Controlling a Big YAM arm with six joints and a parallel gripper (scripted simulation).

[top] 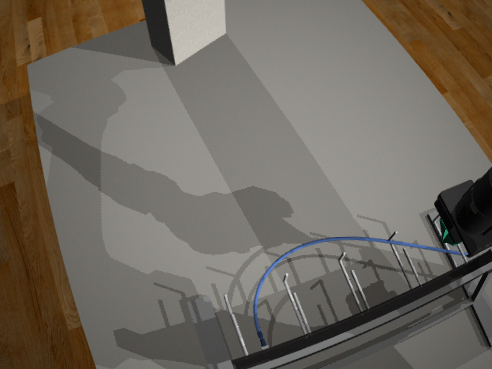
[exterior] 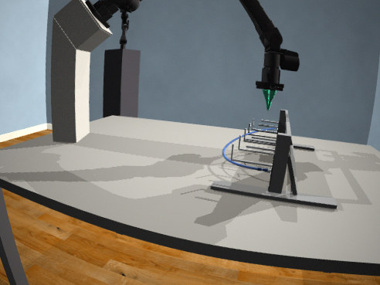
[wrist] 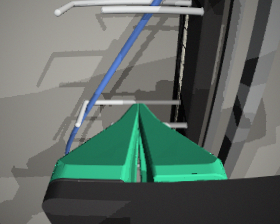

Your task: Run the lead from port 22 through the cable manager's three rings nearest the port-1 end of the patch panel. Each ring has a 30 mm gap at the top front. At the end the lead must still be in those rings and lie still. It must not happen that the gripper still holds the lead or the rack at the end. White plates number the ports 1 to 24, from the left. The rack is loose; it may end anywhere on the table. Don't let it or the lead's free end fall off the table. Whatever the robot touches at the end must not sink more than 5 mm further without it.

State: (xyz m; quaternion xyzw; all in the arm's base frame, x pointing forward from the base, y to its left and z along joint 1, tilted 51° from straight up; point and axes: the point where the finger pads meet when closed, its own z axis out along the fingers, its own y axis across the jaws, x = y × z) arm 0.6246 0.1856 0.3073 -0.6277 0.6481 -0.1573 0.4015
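Right now the patch panel rack is 140 mm to the right of my hand, 90 mm below it and 80 mm ahead of it.
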